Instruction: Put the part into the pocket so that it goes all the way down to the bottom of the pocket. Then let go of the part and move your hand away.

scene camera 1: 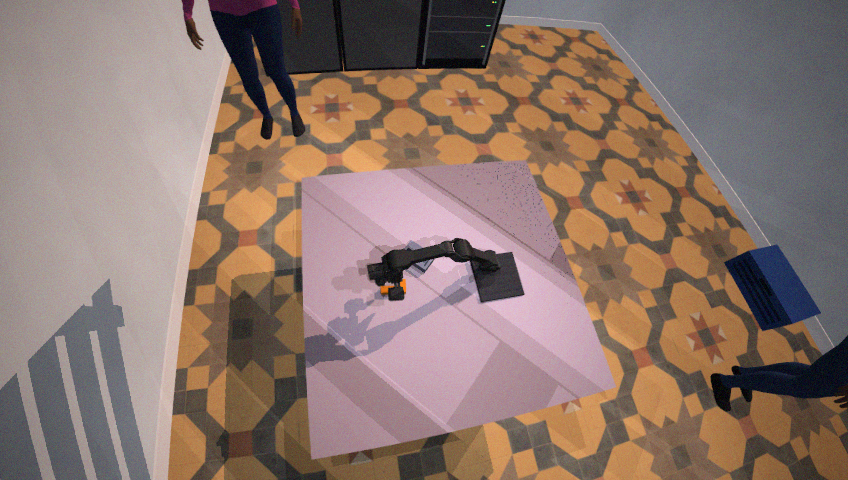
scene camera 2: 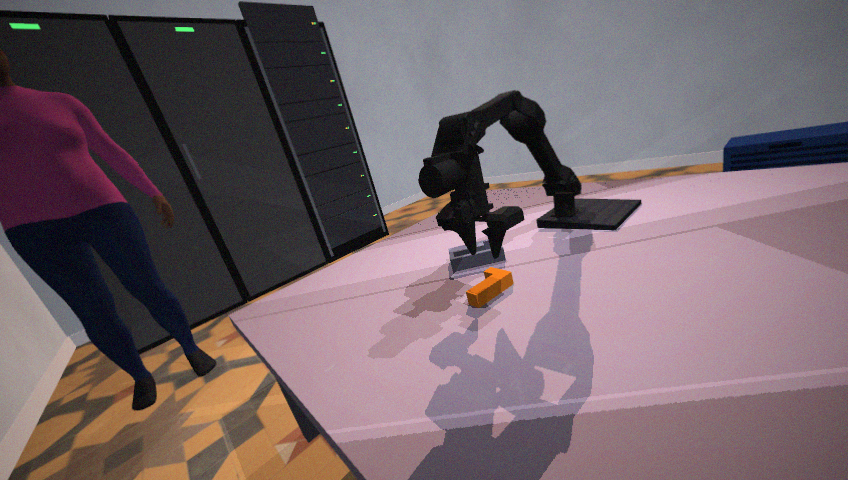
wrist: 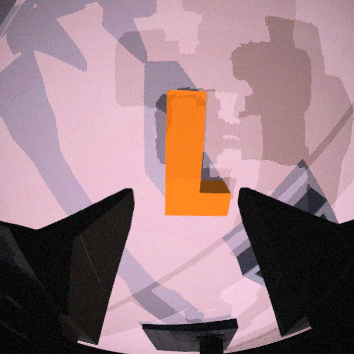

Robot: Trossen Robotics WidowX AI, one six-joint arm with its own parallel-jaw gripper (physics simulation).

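Where they show: gripper, between the fingertips: (scene camera 1: 394,284) (scene camera 2: 484,256) (wrist: 186,195); arm's base, origin of its link: (scene camera 1: 487,266) (scene camera 2: 564,213) (wrist: 210,338).
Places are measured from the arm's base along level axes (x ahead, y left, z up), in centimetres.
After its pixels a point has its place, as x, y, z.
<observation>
The orange L-shaped part (scene camera 1: 385,290) @(48.8, -4.4, 0.7) (scene camera 2: 489,288) @(47.3, -3.0, 0.2) (wrist: 185,150) @(45.9, -4.3, 0.6) lies on the pink table. In the wrist view its short leg is near the level of the fingertips, between them and nearer the right one. My gripper (scene camera 2: 484,255) @(45.0, -3.8, 6.4) (wrist: 186,195) @(45.0, -3.8, 6.4) is open and empty, pointing down above the table, with the part below it. The grey block with the pocket (scene camera 1: 421,265) @(29.7, -10.2, 1.3) (scene camera 2: 476,261) @(33.1, -13.6, -0.9) stands beside the part, toward the arm's base. In the wrist view the block (wrist: 240,239) is partly hidden behind the right finger. The pocket's inside is mostly hidden.
The arm's black base plate (scene camera 1: 507,288) @(-4.7, 13.0, -0.8) (scene camera 2: 618,209) @(-2.7, 13.7, -0.9) stands on the pink table (scene camera 1: 380,404) @(65.4, 38.6, -2.4) (scene camera 2: 684,297) @(40.5, 27.8, -2.4). Dark cabinets, a blue box (scene camera 1: 773,287) (scene camera 2: 785,147) and a person in a pink top (scene camera 2: 59,154) are beyond the table. Shadows of the arm fall across the table.
</observation>
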